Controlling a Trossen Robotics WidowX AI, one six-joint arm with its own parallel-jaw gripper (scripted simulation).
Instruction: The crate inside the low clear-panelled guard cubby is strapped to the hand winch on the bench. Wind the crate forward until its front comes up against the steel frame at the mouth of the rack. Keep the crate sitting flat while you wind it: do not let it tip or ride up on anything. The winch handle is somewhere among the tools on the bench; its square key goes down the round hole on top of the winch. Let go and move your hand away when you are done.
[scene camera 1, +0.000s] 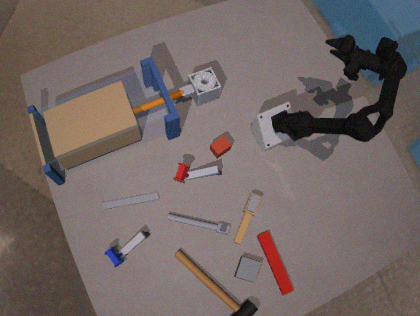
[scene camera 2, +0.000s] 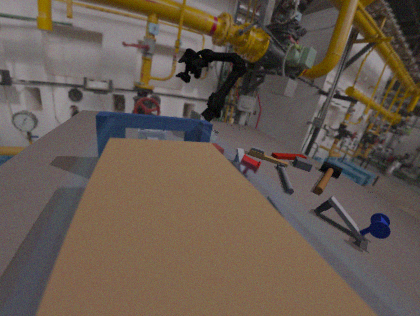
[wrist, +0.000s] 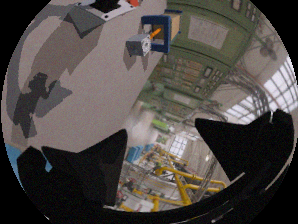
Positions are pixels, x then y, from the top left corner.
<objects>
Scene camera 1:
my gripper: 328, 46
red bar: 266, 242
grey winch: 212, 88
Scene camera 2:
blue-knobbed crank: 379, 228
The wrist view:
my gripper: 162, 127
</objects>
